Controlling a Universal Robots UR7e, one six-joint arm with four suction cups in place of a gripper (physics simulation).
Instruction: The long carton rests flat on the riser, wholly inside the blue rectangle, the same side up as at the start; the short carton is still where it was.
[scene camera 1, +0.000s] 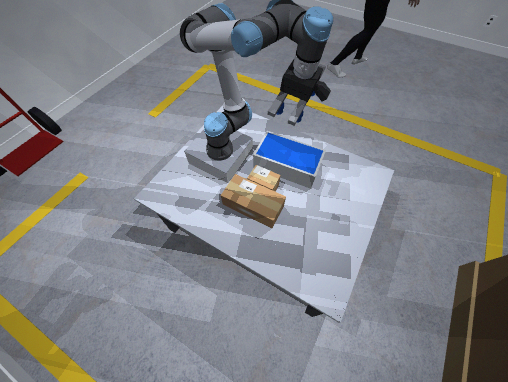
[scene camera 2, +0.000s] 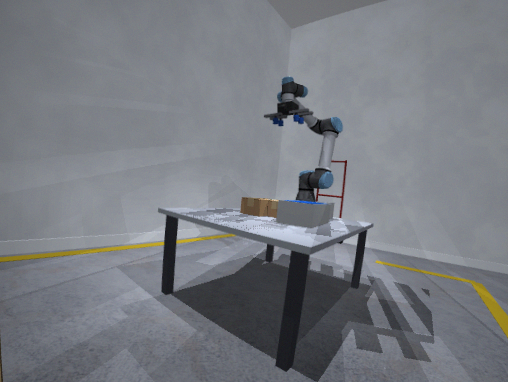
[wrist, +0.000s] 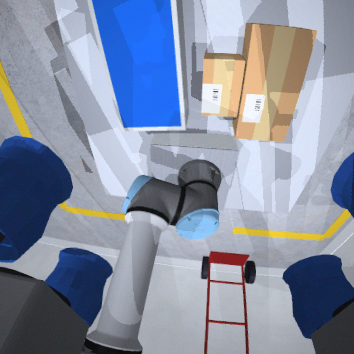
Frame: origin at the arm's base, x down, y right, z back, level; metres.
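Seen in the pictures: hand at its tool point: (scene camera 1: 294, 101) (scene camera 2: 288, 123) (wrist: 197, 235); arm's base at its link origin: (scene camera 1: 219, 149) (wrist: 198, 176).
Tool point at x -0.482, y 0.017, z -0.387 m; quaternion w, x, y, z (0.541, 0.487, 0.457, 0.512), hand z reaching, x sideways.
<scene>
Offsets run from my tool point to a thing's middle. Level surfaces: height alone.
The long carton {dx +0.539, dy +0.168, dz +0.084 m} (scene camera 1: 253, 201) (scene camera 2: 254, 206) (wrist: 275, 82) lies flat on the table, its white label facing up. The short carton {dx +0.539, dy +0.037, dz +0.085 m} (scene camera 1: 265, 177) (scene camera 2: 272, 208) (wrist: 223, 85) lies right beside it, on the side towards the riser, label up. The grey riser {dx +0.530, dy -0.164, dz +0.020 m} (scene camera 1: 286, 173) (scene camera 2: 302, 215) (wrist: 181, 75) stands on the table, and the blue rectangle {dx +0.471, dy -0.164, dz +0.020 m} (scene camera 1: 291, 152) (wrist: 145, 65) on its top is bare. My gripper (scene camera 1: 289, 112) (scene camera 2: 288, 120) hangs high above the table, beyond the riser in the first scene view, with nothing on its blue cups. In the wrist view the cups show at the left and right edges.
The arm's base stands on a grey block (scene camera 1: 200, 159) on the table {dx +0.591 m} (scene camera 1: 330, 285) (scene camera 2: 240, 227), near the cartons and riser. A red hand truck (scene camera 1: 35, 150) (scene camera 2: 344, 185) (wrist: 228, 258) stands on the floor behind the base. A person's legs (scene camera 1: 367, 30) and a large brown box (scene camera 1: 482, 320) also show.
</scene>
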